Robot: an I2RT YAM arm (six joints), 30 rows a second.
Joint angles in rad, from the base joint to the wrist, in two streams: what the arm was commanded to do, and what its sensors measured. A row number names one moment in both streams.
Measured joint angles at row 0: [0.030, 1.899, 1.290, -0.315, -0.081, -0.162]
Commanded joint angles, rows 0 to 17: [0.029, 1.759, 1.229, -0.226, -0.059, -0.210]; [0.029, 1.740, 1.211, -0.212, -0.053, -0.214]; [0.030, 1.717, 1.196, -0.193, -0.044, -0.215]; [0.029, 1.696, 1.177, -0.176, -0.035, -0.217]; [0.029, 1.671, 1.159, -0.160, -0.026, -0.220]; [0.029, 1.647, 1.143, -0.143, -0.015, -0.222]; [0.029, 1.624, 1.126, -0.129, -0.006, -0.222]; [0.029, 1.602, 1.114, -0.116, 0.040, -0.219]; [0.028, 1.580, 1.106, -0.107, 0.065, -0.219]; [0.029, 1.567, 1.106, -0.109, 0.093, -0.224]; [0.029, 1.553, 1.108, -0.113, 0.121, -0.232]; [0.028, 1.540, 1.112, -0.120, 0.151, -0.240]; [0.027, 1.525, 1.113, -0.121, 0.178, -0.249]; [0.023, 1.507, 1.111, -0.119, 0.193, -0.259]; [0.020, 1.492, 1.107, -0.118, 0.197, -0.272]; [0.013, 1.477, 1.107, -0.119, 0.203, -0.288]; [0.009, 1.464, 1.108, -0.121, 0.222, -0.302]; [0.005, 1.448, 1.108, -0.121, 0.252, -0.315]
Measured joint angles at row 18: [0.022, 1.533, 1.111, -0.173, 0.138, -0.250]
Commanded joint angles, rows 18 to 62: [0.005, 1.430, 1.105, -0.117, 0.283, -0.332]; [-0.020, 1.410, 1.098, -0.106, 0.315, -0.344]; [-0.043, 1.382, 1.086, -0.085, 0.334, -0.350]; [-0.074, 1.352, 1.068, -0.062, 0.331, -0.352]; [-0.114, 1.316, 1.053, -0.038, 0.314, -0.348]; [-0.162, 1.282, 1.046, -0.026, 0.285, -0.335]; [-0.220, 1.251, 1.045, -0.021, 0.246, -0.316]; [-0.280, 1.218, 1.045, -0.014, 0.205, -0.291]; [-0.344, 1.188, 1.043, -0.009, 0.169, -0.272]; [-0.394, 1.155, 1.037, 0.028, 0.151, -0.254]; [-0.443, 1.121, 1.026, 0.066, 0.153, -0.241]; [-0.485, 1.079, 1.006, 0.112, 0.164, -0.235]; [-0.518, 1.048, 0.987, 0.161, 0.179, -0.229]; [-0.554, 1.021, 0.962, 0.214, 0.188, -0.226]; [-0.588, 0.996, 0.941, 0.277, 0.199, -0.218]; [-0.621, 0.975, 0.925, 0.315, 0.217, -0.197]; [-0.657, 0.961, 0.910, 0.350, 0.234, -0.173]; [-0.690, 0.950, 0.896, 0.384, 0.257, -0.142]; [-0.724, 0.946, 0.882, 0.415, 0.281, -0.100]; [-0.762, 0.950, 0.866, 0.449, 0.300, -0.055]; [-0.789, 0.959, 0.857, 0.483, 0.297, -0.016]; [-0.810, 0.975, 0.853, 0.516, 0.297, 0.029]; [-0.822, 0.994, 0.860, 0.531, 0.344, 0.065]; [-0.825, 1.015, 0.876, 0.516, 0.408, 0.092]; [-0.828, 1.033, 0.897, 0.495, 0.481, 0.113]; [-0.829, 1.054, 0.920, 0.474, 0.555, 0.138]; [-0.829, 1.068, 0.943, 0.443, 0.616, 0.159]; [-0.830, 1.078, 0.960, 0.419, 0.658, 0.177]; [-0.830, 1.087, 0.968, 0.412, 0.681, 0.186]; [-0.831, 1.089, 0.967, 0.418, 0.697, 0.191]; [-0.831, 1.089, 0.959, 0.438, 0.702, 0.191]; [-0.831, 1.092, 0.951, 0.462, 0.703, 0.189]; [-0.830, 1.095, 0.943, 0.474, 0.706, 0.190]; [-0.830, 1.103, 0.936, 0.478, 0.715, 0.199]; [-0.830, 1.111, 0.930, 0.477, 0.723, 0.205]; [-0.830, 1.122, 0.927, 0.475, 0.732, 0.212]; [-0.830, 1.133, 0.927, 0.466, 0.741, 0.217]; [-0.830, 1.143, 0.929, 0.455, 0.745, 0.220]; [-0.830, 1.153, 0.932, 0.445, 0.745, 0.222]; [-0.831, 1.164, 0.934, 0.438, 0.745, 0.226]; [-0.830, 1.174, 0.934, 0.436, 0.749, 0.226]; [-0.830, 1.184, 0.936, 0.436, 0.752, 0.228]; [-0.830, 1.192, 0.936, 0.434, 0.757, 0.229]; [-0.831, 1.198, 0.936, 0.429, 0.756, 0.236]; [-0.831, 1.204, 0.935, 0.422, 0.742, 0.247]
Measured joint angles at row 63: [-0.827, 1.187, 0.911, 0.412, 0.721, 0.210]
